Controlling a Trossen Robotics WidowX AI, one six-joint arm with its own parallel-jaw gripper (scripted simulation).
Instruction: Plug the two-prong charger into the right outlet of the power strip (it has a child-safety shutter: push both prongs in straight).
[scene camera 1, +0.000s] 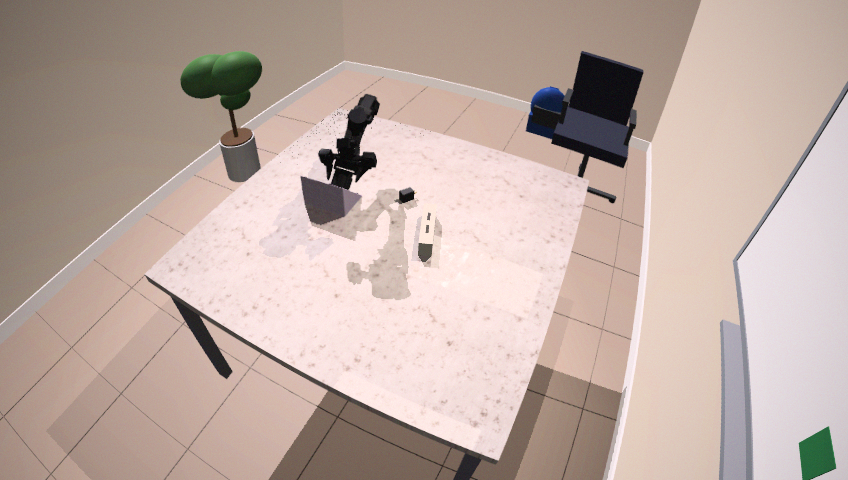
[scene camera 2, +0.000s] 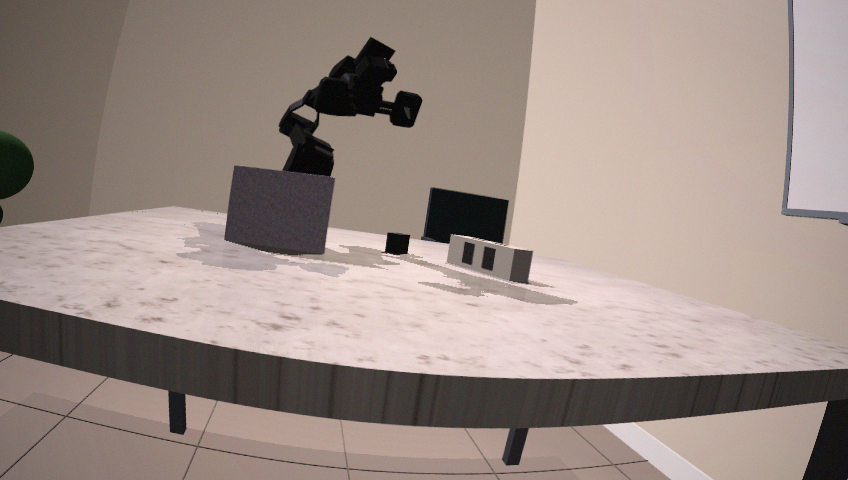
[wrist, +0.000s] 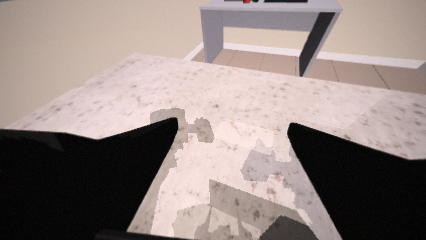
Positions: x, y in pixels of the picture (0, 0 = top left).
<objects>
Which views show my gripper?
Scene camera 1, scene camera 2 and the wrist view: all of them.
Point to my gripper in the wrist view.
231, 125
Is my gripper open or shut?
Open.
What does my gripper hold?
Nothing.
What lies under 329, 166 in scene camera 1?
My gripper.
</objects>
